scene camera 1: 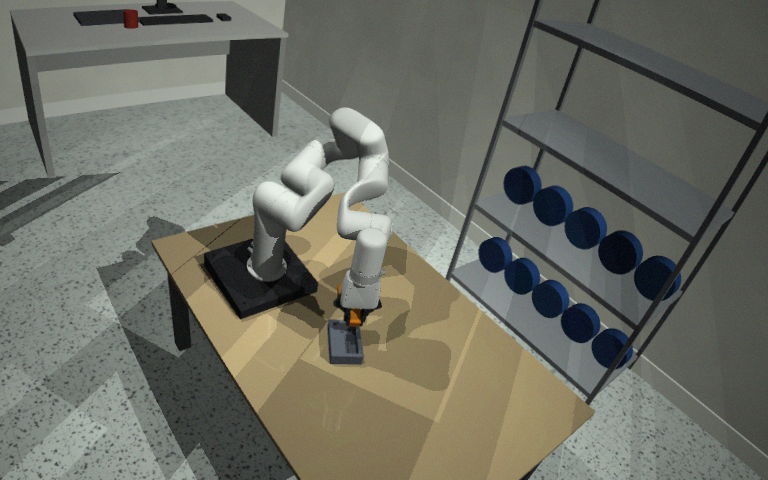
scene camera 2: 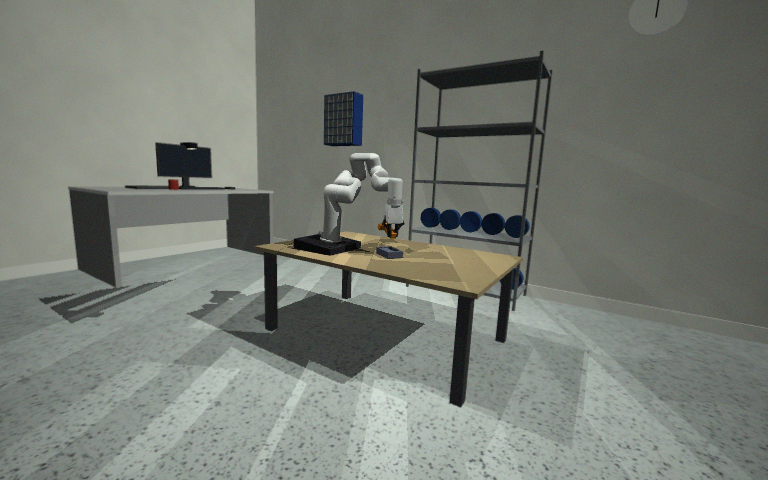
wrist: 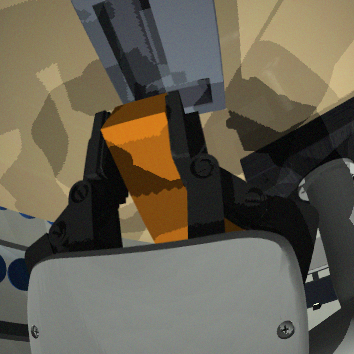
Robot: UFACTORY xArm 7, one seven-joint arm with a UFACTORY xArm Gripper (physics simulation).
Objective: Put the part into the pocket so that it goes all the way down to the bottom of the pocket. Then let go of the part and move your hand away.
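Frame: origin at the arm's base, x up, y back, z right, level; centimetres.
Seen in the pictures: gripper, fingertip midpoint: (scene camera 1: 353,322) (scene camera 2: 392,236) (wrist: 144,118); arm's base, link origin: (scene camera 1: 266,267) (scene camera 2: 331,239) (wrist: 326,178).
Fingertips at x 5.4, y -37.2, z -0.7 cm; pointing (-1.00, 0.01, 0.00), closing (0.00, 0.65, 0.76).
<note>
Offsets run from my fingertips to a thing's middle. Level surfaces: height alone.
The orange part @[dx +2.7, dy +3.8, dz -1.3 cm] (scene camera 1: 355,318) (scene camera 2: 391,230) (wrist: 147,150) is held between the black fingers of my gripper (wrist: 144,118), which is shut on it. In the wrist view a further bit of orange shows behind the right finger. The grey-blue block with the L-shaped pocket @[dx -8.3, dy +1.1, dz +0.8 cm] (scene camera 1: 345,358) (scene camera 2: 390,254) (wrist: 192,35) lies on the table. In scene camera 2 the part is above the block, apart from it. In the wrist view the part's far end overlaps the near edge of the block and hides some of the pocket. The part's underside is hidden.
The wooden table @[dx -10.1 cm] (scene camera 1: 396,441) (scene camera 2: 441,271) carries the arm's black base plate (scene camera 1: 243,305) (scene camera 2: 317,247). A shelf rack (scene camera 1: 492,161) (scene camera 2: 533,164) with blue discs stands behind the table. A grey desk (scene camera 1: 152,48) (scene camera 2: 164,209) with a red cup (scene camera 1: 130,19) (scene camera 2: 173,184) stands farther back at left.
</note>
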